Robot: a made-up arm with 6 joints.
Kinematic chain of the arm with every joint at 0, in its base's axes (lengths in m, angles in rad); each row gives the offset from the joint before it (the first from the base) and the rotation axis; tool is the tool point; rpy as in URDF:
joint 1: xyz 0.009 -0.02 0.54 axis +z
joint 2: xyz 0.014 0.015 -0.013 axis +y
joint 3: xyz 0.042 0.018 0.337 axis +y
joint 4: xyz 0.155 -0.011 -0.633 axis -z
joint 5: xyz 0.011 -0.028 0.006 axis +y
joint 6: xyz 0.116 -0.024 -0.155 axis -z
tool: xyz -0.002 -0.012 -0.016 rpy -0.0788 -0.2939 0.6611
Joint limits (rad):
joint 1: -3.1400..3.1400
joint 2: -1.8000..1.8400
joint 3: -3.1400..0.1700
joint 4: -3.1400..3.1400
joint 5: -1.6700..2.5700
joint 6: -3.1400..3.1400
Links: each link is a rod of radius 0.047 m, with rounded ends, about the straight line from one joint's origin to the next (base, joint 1, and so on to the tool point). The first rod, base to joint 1, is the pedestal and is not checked.
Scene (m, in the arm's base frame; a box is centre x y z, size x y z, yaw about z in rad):
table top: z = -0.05
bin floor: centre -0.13 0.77 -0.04 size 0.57 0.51 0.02 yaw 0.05
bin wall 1: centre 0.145 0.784 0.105 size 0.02 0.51 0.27 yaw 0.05
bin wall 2: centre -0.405 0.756 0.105 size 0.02 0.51 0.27 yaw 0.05
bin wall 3: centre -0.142 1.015 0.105 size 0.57 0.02 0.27 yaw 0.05
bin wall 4: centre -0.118 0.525 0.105 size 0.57 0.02 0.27 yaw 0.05
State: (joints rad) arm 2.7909 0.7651 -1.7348 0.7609 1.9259 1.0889
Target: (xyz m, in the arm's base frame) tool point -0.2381 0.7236 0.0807
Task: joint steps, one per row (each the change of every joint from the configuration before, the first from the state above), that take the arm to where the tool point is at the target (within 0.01 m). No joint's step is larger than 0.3 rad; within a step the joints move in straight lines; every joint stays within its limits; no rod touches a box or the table.
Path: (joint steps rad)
1: -0.2466 -0.0343 0.0208 -0.0589 0.0221 -0.0029
2: -0.2465 -0.0343 0.0209 -0.0588 0.0221 -0.0029
3: -0.2466 -0.0343 0.0208 -0.0589 0.0221 -0.0029
4: -0.2466 -0.0343 0.0208 -0.0589 0.0221 -0.0029
5: 0.0031 0.2348 -0.0706 0.0171 -0.1856 -0.0022
6: 0.0031 0.2348 -0.0706 0.0172 -0.1857 -0.0022

